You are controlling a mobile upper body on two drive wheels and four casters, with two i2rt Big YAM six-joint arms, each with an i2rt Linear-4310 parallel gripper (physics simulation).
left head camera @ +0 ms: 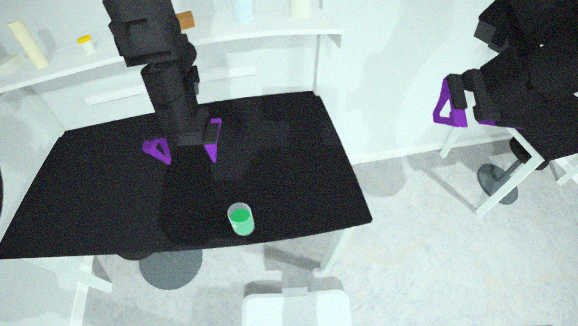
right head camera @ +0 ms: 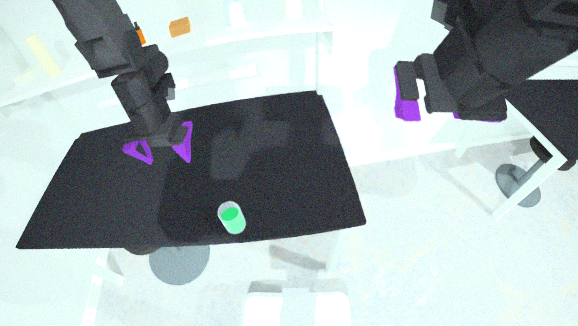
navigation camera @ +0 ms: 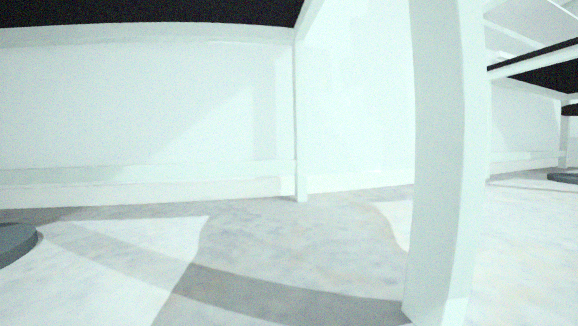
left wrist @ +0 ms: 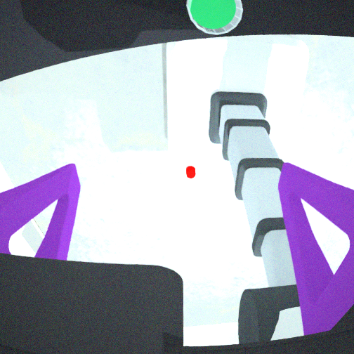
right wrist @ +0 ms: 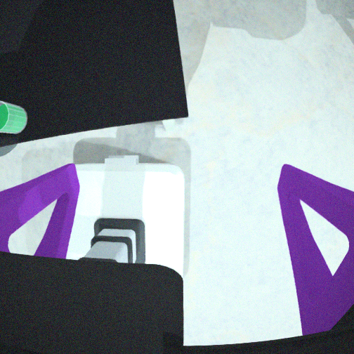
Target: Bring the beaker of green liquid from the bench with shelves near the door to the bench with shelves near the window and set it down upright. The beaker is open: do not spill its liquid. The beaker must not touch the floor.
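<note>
The clear beaker of green liquid stands upright on the black bench top, close to its front edge. My left gripper is open and empty above the bench, up and to the left of the beaker in both head views; in the left wrist view the beaker is at the top edge, beyond the fingers. My right gripper is open and empty, off to the right of this bench; its farther finger is mostly hidden in the head views.
A shelf with a yellow-capped jar, an orange-brown block and bottles runs behind the bench. A stool base is under the bench. Another black-topped bench is at the right. A bench leg stands close in the navigation view.
</note>
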